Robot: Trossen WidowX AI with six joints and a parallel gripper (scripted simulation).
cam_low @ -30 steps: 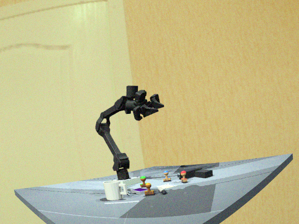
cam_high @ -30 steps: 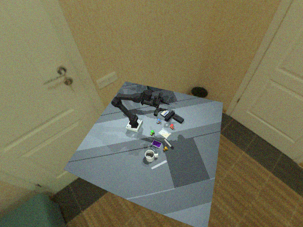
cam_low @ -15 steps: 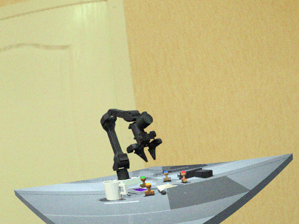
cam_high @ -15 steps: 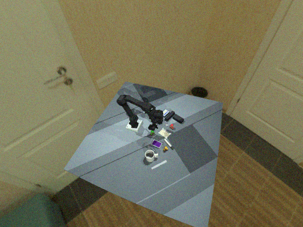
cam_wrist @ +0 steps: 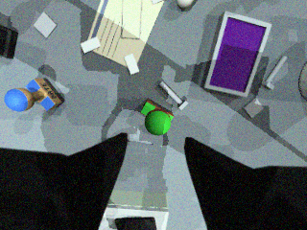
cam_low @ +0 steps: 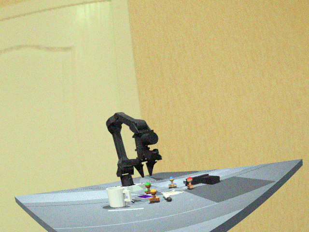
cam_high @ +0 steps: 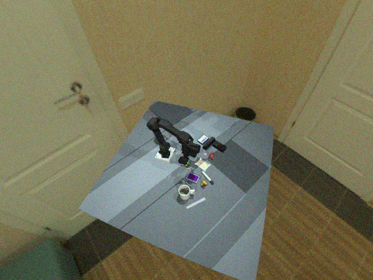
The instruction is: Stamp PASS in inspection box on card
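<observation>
My gripper tip is 8 cm above the green-knobbed stamp. From my gripper tip the other things lie so: white card 12 cm ahead, 3 cm to the left, 10 cm below; blue-knobbed stamp 4 cm ahead, 15 cm to the left, 8 cm below; purple ink pad 6 cm ahead, 11 cm to the right, 9 cm below.
</observation>
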